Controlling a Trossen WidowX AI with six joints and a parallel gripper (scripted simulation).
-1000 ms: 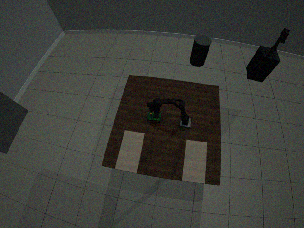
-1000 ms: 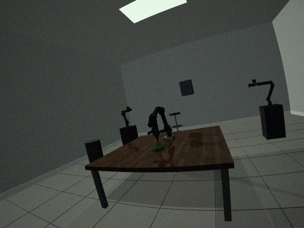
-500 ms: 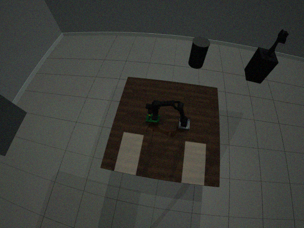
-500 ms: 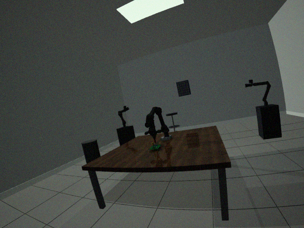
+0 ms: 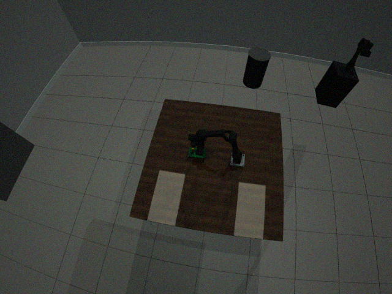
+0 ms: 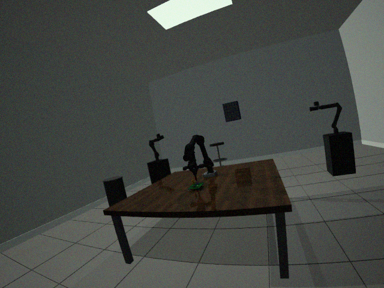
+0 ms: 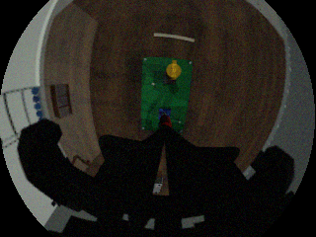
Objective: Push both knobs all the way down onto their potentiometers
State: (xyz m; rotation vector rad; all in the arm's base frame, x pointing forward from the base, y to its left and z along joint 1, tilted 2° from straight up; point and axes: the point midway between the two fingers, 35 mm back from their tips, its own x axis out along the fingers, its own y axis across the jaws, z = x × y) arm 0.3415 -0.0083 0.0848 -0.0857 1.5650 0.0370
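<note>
Right now my gripper tip is 8 cm short of the yellow knob, 1 cm to the right of it and 2 cm above it. Round my gripper tip: red knob 2 cm below.
</note>
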